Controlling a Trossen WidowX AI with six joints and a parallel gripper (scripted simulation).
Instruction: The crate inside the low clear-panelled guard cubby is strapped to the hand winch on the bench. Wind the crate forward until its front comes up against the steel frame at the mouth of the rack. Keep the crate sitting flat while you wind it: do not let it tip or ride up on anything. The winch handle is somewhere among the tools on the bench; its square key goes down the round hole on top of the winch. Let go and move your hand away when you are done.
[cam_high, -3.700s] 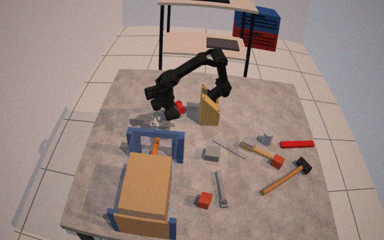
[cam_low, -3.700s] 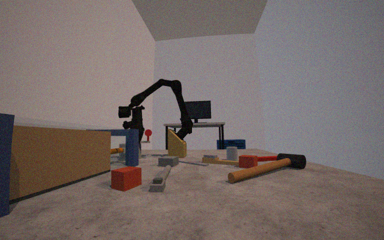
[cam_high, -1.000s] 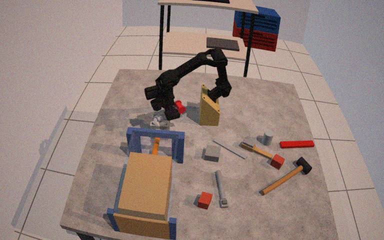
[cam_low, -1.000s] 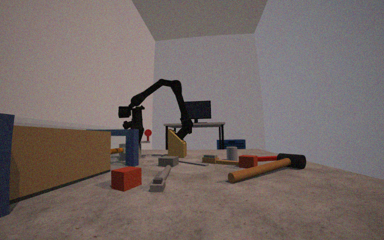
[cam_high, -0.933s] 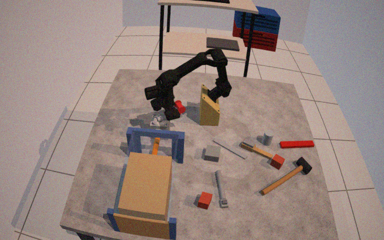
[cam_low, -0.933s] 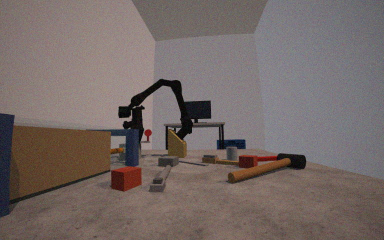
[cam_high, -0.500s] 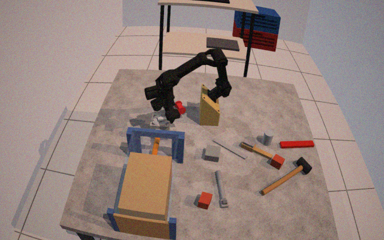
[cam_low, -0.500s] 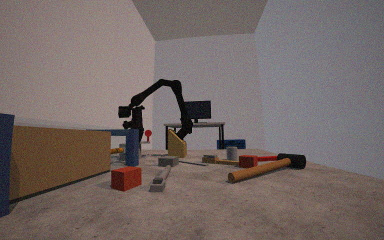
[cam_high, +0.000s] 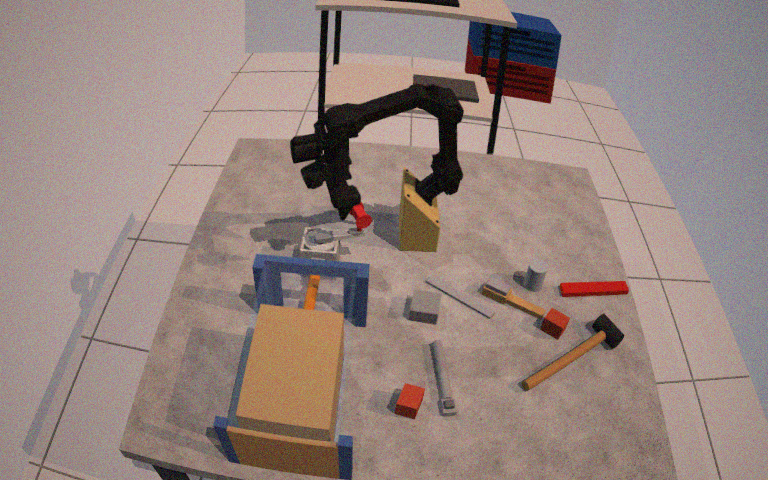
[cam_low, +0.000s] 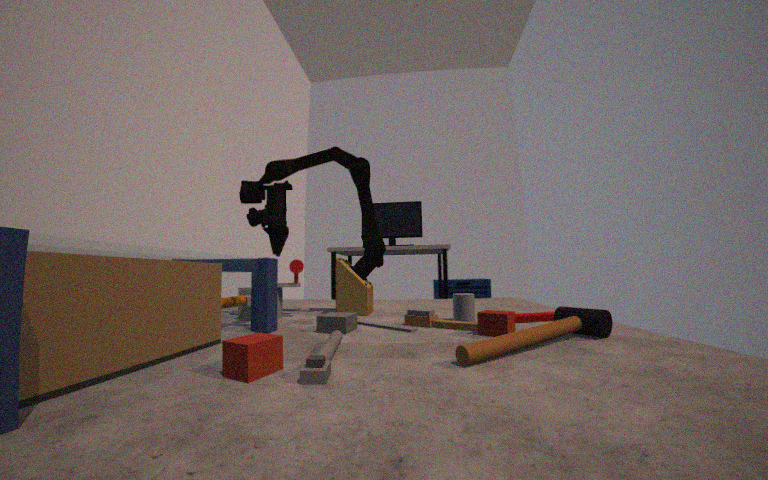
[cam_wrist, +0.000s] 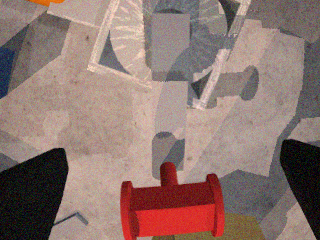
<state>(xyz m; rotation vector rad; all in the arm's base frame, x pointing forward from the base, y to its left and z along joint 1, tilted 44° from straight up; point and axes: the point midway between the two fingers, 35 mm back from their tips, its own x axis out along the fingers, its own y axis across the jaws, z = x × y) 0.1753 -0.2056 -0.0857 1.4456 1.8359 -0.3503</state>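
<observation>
My gripper tip is 20 mm past the red knob, 50 mm to the right of it and 50 mm above it. The rest, counted from my gripper tip: grey winch 50 mm to the right, 150 mm below; then grey crank arm 10 mm behind, 20 mm to the left, 80 mm below; then blue frame 170 mm ahead, 40 mm to the right, 80 mm below.
</observation>
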